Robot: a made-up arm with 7 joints. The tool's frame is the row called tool. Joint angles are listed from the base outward.
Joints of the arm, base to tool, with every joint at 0 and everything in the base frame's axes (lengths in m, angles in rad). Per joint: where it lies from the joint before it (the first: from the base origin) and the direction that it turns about. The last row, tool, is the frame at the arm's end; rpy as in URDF.
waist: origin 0 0 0.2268 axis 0 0 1
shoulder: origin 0 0 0 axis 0 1 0
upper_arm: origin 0 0 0.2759 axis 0 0 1
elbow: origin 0.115 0 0 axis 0 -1 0
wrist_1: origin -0.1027 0 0.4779 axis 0 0 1
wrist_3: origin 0 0 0 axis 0 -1 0
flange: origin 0.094 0 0 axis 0 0 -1
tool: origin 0 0 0 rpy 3.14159 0 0
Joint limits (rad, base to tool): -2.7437..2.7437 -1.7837..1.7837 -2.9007..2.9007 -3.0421..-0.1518 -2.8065..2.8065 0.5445..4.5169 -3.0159..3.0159
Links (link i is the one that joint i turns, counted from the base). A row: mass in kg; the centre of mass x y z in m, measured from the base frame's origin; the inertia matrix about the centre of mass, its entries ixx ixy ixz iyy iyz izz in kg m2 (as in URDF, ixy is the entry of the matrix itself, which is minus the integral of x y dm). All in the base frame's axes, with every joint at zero. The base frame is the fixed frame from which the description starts. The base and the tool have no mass.
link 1: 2.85; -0.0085 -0.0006 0.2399; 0.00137 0 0 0.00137 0 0.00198
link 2: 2.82; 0.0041 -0.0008 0.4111; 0.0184 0 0 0.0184 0 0.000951
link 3: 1.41; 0.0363 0.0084 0.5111; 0.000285 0 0 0.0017 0 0.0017
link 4: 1.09; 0.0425 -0.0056 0.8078; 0.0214 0 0.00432 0.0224 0 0.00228
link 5: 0.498; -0.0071 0.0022 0.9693; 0.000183 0 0 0.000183 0 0.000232
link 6: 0.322; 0.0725 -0.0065 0.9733; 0.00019 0 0 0.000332 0 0.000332
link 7: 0.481; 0.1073 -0.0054 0.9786; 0.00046 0 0 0.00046 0 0.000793
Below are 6 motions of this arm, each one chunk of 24 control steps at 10 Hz.
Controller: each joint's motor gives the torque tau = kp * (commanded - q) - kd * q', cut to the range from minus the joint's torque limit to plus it. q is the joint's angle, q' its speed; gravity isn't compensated. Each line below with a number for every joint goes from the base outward.
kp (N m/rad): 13 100 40 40 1.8 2.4 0.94
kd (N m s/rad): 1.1 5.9 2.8 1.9 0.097 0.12 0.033
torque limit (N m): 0.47 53 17 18 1.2 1.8 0.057
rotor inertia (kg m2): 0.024 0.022 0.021 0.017 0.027 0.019 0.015
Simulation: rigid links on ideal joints. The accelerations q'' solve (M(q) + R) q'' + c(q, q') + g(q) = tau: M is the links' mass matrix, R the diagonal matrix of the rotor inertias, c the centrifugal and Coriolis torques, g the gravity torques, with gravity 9.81 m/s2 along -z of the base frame. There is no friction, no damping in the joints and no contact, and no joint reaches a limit. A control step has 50 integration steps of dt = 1/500 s. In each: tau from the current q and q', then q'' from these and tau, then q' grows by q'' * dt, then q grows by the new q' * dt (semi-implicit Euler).
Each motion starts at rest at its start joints. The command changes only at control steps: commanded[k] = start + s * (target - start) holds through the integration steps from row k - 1 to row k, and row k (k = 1, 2, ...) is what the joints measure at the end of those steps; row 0 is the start. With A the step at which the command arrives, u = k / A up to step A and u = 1 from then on. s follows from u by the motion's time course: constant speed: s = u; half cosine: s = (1 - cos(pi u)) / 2; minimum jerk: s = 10 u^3 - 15 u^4 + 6 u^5; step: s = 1 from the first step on.
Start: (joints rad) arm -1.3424 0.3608 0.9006 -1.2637 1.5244 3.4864 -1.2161
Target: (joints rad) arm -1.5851 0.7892 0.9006 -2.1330 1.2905 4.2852 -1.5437
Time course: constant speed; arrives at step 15
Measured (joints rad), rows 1 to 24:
1: -1.3451 0.4049 0.9011 -1.3345 1.5130 3.5409 -1.2218
2: -1.3343 0.5049 0.8621 -1.4937 1.5392 3.5893 -1.2381
3: -1.3176 0.6217 0.7909 -1.6561 1.6471 3.5189 -1.2640
4: -1.3166 0.7105 0.7281 -1.7774 1.8034 3.3756 -1.2927
5: -1.3400 0.7522 0.7051 -1.8446 1.9236 3.3160 -1.3150
6: -1.3791 0.7564 0.7212 -1.8601 1.9288 3.4130 -1.3282
7: -1.4227 0.7446 0.7530 -1.8496 1.7990 3.5916 -1.3406
8: -1.4663 0.7382 0.7792 -1.8508 1.5869 3.7521 -1.3627
9: -1.5068 0.7509 0.7890 -1.8846 1.3918 3.8492 -1.3973
10: -1.5401 0.7848 0.7795 -1.9468 1.2990 3.8813 -1.4377
11: -1.5654 0.8297 0.7563 -2.0198 1.3295 3.8673 -1.4733
12: -1.5869 0.8723 0.7326 -2.0873 1.4343 3.8393 -1.4962
13: -1.6081 0.9042 0.7209 -2.1415 1.5303 3.8371 -1.5055
14: -1.6277 0.9258 0.7236 -2.1821 1.5508 3.8868 -1.5085
15: -1.6419 0.9425 0.7341 -2.2143 1.4801 3.9804 -1.5169
16: -1.6337 0.9477 0.7352 -2.2249 1.3753 4.0589 -1.5333
17: -1.6104 0.9438 0.7366 -2.2117 1.3013 4.0767 -1.5499
18: -1.5912 0.9381 0.7475 -2.1978 1.2788 4.0521 -1.5591
19: -1.5772 0.9344 0.7578 -2.1949 1.2990 4.0274 -1.5576
20: -1.5657 0.9351 0.7602 -2.2009 1.3396 4.0229 -1.5477
21: -1.5571 0.9386 0.7564 -2.2094 1.3781 4.0304 -1.5351
22: -1.5532 0.9417 0.7517 -2.2145 1.3986 4.0342 -1.5262
23: -1.5548 0.9424 0.7496 -2.2140 1.3964 4.0298 -1.5247
24: -1.5613 0.9411 0.7498 -2.2096 1.3775 4.0233 -1.5303

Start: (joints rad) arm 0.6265 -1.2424 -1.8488 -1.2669 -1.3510 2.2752 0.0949
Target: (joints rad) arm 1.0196 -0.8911 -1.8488 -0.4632 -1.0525 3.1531 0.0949
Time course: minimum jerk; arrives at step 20
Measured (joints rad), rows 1 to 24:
1: 0.6306 -1.3149 -1.8721 -1.2724 -1.3539 2.2874 0.0938
2: 0.6403 -1.3986 -2.0046 -1.3053 -1.3461 2.2328 0.0943
3: 0.6490 -1.4659 -2.1514 -1.3453 -1.3271 2.0384 0.0957
4: 0.6561 -1.5006 -2.2468 -1.3718 -1.3088 1.8227 0.0937
5: 0.6699 -1.4959 -2.2795 -1.3596 -1.2978 1.7597 0.0857
6: 0.6836 -1.4676 -2.2396 -1.3008 -1.2900 1.8779 0.0757
7: 0.7068 -1.4143 -2.1683 -1.2067 -1.2800 2.0988 0.0713
8: 0.7323 -1.3509 -2.0927 -1.1067 -1.2607 2.3202 0.0777
9: 0.7574 -1.2935 -2.0364 -1.0194 -1.2330 2.4957 0.0937
10: 0.7851 -1.2538 -2.0120 -0.9457 -1.2050 2.6223 0.1124
11: 0.8153 -1.2334 -2.0142 -0.8846 -1.1821 2.7094 0.1266
12: 0.8465 -1.2248 -2.0284 -0.8331 -1.1644 2.7694 0.1323
13: 0.8780 -1.2174 -2.0406 -0.7857 -1.1499 2.8194 0.1303
14: 0.9102 -1.2037 -2.0418 -0.7372 -1.1362 2.8772 0.1243
15: 0.9433 -1.1811 -2.0302 -0.6866 -1.1209 2.9537 0.1186
16: 0.9759 -1.1524 -2.0095 -0.6377 -1.1029 3.0474 0.1157
17: 1.0056 -1.1237 -1.9867 -0.5968 -1.0836 3.1441 0.1156
18: 1.0297 -1.1022 -1.9688 -0.5698 -1.0665 3.2227 0.1169
19: 1.0459 -1.0927 -1.9599 -0.5592 -1.0557 3.2658 0.1181
20: 1.0546 -1.0956 -1.9608 -0.5620 -1.0529 3.2688 0.1188
21: 1.0577 -1.1067 -1.9691 -0.5720 -1.0570 3.2427 0.1194
22: 1.0567 -1.1196 -1.9801 -0.5836 -1.0652 3.2063 0.1207
23: 1.0533 -1.1291 -1.9892 -0.5918 -1.0748 3.1765 0.1227
24: 1.0485 -1.1328 -1.9938 -0.5945 -1.0828 3.1623 0.1246

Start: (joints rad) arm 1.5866 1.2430 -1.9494 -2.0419 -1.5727 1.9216 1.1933
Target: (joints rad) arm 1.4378 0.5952 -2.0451 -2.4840 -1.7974 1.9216 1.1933
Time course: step
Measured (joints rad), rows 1 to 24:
1: 1.8406 0.8395 -1.9577 -2.2909 -1.5870 1.8727 1.1876
2: 2.0747 0.5843 -2.0372 -2.6801 -1.6865 1.8492 1.1885
3: 2.0011 0.5471 -1.8684 -2.8835 -1.8821 2.0073 1.1914
4: 1.9330 0.5791 -1.8539 -2.8674 -2.0967 2.2542 1.1857
5: 1.8411 0.6088 -1.8873 -2.6975 -2.1827 2.2685 1.1739
6: 1.7600 0.6259 -1.9142 -2.5540 -2.0514 2.0426 1.1620
7: 1.7153 0.6349 -1.9369 -2.5284 -1.8077 1.8348 1.1620
8: 1.6713 0.6317 -1.9350 -2.5864 -1.6315 1.8243 1.1781
9: 1.5955 0.6194 -1.9067 -2.6578 -1.6218 1.9626 1.2008
10: 1.4993 0.6114 -1.8864 -2.6940 -1.7639 2.0944 1.2169
11: 1.4166 0.6119 -1.8982 -2.6904 -1.9492 2.1165 1.2164
12: 1.3426 0.6160 -1.9154 -2.6633 -2.0533 2.0512 1.1997
13: 1.2741 0.6192 -1.9254 -2.6386 -2.0260 1.9826 1.1772
14: 1.2154 0.6203 -1.9284 -2.6326 -1.9128 1.9638 1.1626
15: 1.1665 0.6190 -1.9255 -2.6436 -1.8029 1.9877 1.1641
16: 1.1265 0.6167 -1.9200 -2.6583 -1.7635 2.0162 1.1795
17: 1.0961 0.6153 -1.9167 -2.6658 -1.8020 2.0248 1.1990
18: 1.0754 0.6154 -1.9173 -2.6643 -1.8756 2.0187 1.2110
19: 1.0635 0.6163 -1.9199 -2.6585 -1.9304 2.0124 1.2096
20: 1.0600 0.6170 -1.9220 -2.6541 -1.9385 2.0121 1.1972
21: 1.0654 0.6172 -1.9222 -2.6536 -1.9081 2.0146 1.1823
22: 1.0801 0.6168 -1.9212 -2.6557 -1.8684 2.0153 1.1734
23: 1.1043 0.6165 -1.9202 -2.6575 -1.8452 2.0131 1.1745
24: 1.1381 0.6165 -1.9198 -2.6576 -1.8471 2.0100 1.1834

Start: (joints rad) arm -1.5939 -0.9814 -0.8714 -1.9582 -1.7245 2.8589 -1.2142
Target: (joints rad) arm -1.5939 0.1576 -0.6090 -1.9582 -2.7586 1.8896 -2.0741
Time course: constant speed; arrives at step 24
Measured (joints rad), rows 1 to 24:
1: -1.6008 -1.0043 -0.9102 -2.0280 -1.7601 2.8722 -1.2242
2: -1.6142 -0.9697 -1.0098 -2.0994 -1.9056 2.8720 -1.2557
3: -1.6243 -0.9017 -1.0916 -2.1458 -2.1510 2.7581 -1.3123
4: -1.6377 -0.8403 -1.1083 -2.1771 -2.4243 2.5974 -1.3883
5: -1.6557 -0.7832 -1.0734 -2.1825 -2.6091 2.5365 -1.4683
6: -1.6742 -0.7292 -1.0182 -2.1658 -2.6310 2.5891 -1.5394
7: -1.6902 -0.6775 -0.9646 -2.1498 -2.5054 2.6485 -1.5962
8: -1.6953 -0.6246 -0.9239 -2.1446 -2.3432 2.6341 -1.6313
9: -1.6818 -0.5682 -0.8994 -2.1478 -2.2497 2.5452 -1.6386
10: -1.6528 -0.5084 -0.8845 -2.1584 -2.2682 2.4336 -1.6180
11: -1.6215 -0.4460 -0.8658 -2.1758 -2.3729 2.3604 -1.5951
12: -1.5962 -0.3829 -0.8377 -2.1933 -2.4989 2.3542 -1.6027
13: -1.5744 -0.3220 -0.8059 -2.2035 -2.5869 2.3845 -1.6496
14: -1.5551 -0.2644 -0.7756 -2.2046 -2.6136 2.3941 -1.7215
15: -1.5374 -0.2093 -0.7499 -2.1988 -2.5941 2.3548 -1.7927
16: -1.5246 -0.1551 -0.7259 -2.1903 -2.5620 2.2849 -1.8422
17: -1.5175 -0.1008 -0.7032 -2.1830 -2.5475 2.2208 -1.8651
18: -1.5161 -0.0457 -0.6814 -2.1791 -2.5640 2.1822 -1.8716
19: -1.5201 0.0104 -0.6600 -2.1785 -2.6071 2.1625 -1.8790
20: -1.5291 0.0673 -0.6389 -2.1792 -2.6603 2.1438 -1.9012
21: -1.5430 0.1239 -0.6180 -2.1782 -2.7063 2.1142 -1.9415
22: -1.5597 0.1793 -0.5997 -2.1741 -2.7369 2.0737 -1.9930
23: -1.5763 0.2330 -0.5846 -2.1670 -2.7560 2.0282 -2.0441
24: -1.5919 0.2852 -0.5704 -2.1584 -2.7740 1.9840 -2.0858

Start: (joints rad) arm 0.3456 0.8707 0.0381 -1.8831 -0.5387 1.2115 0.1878
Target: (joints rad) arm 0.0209 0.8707 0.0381 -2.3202 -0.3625 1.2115 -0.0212
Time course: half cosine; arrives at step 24
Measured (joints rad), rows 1 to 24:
1: 0.3463 0.9477 0.0356 -1.8603 -0.5438 1.2537 0.1865
2: 0.3450 1.0360 0.0315 -1.9284 -0.5538 1.3532 0.1759
3: 0.3413 1.0929 0.0306 -2.0316 -0.5506 1.3524 0.1535
4: 0.3374 1.1133 0.0310 -2.0857 -0.5275 1.2389 0.1261
5: 0.3308 1.0977 0.0308 -2.0749 -0.4937 1.1545 0.1060
6: 0.3178 1.0638 0.0319 -2.0288 -0.4709 1.1944 0.1008
7: 0.3003 1.0309 0.0346 -1.9938 -0.4734 1.3134 0.1090
8: 0.2820 1.0126 0.0364 -1.9955 -0.4932 1.3967 0.1205
9: 0.2640 1.0150 0.0360 -2.0314 -0.5101 1.3850 0.1236
10: 0.2445 1.0326 0.0333 -2.0864 -0.5091 1.3136 0.1104
11: 0.2209 1.0510 0.0295 -2.1418 -0.4877 1.2527 0.0822
12: 0.1924 1.0583 0.0266 -2.1802 -0.4543 1.2391 0.0480
13: 0.1618 1.0525 0.0260 -2.1949 -0.4232 1.2650 0.0194
14: 0.1340 1.0390 0.0268 -2.1951 -0.4059 1.3054 0.0038
15: 0.1115 1.0256 0.0275 -2.1973 -0.4044 1.3375 0.0013
16: 0.0938 1.0184 0.0278 -2.2121 -0.4112 1.3484 0.0054
17: 0.0791 1.0194 0.0280 -2.2393 -0.4157 1.3386 0.0070
18: 0.0662 1.0251 0.0283 -2.2710 -0.4109 1.3197 -0.0002
19: 0.0542 1.0301 0.0286 -2.2978 -0.3970 1.3054 -0.0166
20: 0.0430 1.0308 0.0290 -2.3133 -0.3795 1.3033 -0.0364
21: 0.0328 1.0272 0.0294 -2.3177 -0.3657 1.3133 -0.0523
22: 0.0243 1.0222 0.0296 -2.3160 -0.3601 1.3290 -0.0590
23: 0.0181 1.0183 0.0296 -2.3142 -0.3623 1.3410 -0.0562
24: 0.0144 1.0173 0.0292 -2.3152 -0.3687 1.3429 -0.0478

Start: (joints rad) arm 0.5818 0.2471 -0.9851 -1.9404 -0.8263 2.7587 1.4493
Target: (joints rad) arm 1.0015 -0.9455 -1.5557 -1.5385 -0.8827 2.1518 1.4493
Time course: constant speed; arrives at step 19
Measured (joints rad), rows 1 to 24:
1: 0.5924 0.2466 -0.9850 -2.0129 -0.8398 2.7170 1.4517
2: 0.6085 0.2384 -0.9805 -2.1384 -0.9285 2.5729 1.4622
3: 0.6365 0.2021 -0.9918 -2.2134 -1.1057 2.3867 1.4782
4: 0.6776 0.1317 -1.0279 -2.1998 -1.2817 2.3033 1.4883
5: 0.7332 0.0394 -1.0828 -2.1188 -1.3443 2.3626 1.4851
6: 0.8047 -0.0615 -1.1419 -2.0254 -1.2602 2.4619 1.4706
7: 0.8813 -0.1568 -1.1941 -1.9632 -1.0869 2.5080 1.4548
8: 0.9513 -0.2381 -1.2444 -1.9429 -0.9217 2.4752 1.4483
9: 1.0119 -0.3111 -1.3010 -1.9501 -0.8374 2.3751 1.4542
10: 1.0662 -0.3857 -1.3646 -1.9596 -0.8478 2.2445 1.4668
11: 1.1157 -0.4656 -1.4293 -1.9515 -0.9154 2.1358 1.4766
12: 1.1589 -0.5485 -1.4886 -1.9211 -0.9841 2.0852 1.4774
13: 1.1928 -0.6305 -1.5397 -1.8774 -1.0125 2.0866 1.4693
14: 1.2163 -0.7098 -1.5844 -1.8326 -0.9911 2.1018 1.4571
15: 1.2301 -0.7872 -1.6278 -1.7931 -0.9363 2.0945 1.4469
16: 1.2361 -0.8643 -1.6742 -1.7586 -0.8741 2.0542 1.4424
17: 1.2345 -0.9420 -1.7244 -1.7268 -0.8263 1.9946 1.4433
18: 1.2247 -1.0200 -1.7764 -1.6959 -0.8036 1.9372 1.4462
19: 1.2061 -1.0970 -1.8263 -1.6647 -0.8048 1.8945 1.4476
20: 1.1667 -1.1295 -1.8780 -1.6636 -0.8140 1.8711 1.4449
21: 1.1037 -1.1357 -1.9008 -1.6817 -0.8219 1.8476 1.4396
22: 1.0355 -1.1317 -1.8955 -1.6823 -0.8298 1.8329 1.4352
23: 0.9747 -1.1227 -1.8764 -1.6606 -0.8358 1.8512 1.4341
24: 0.9136 -1.1133 -1.8495 -1.6437 -0.8368 1.9012 1.4364

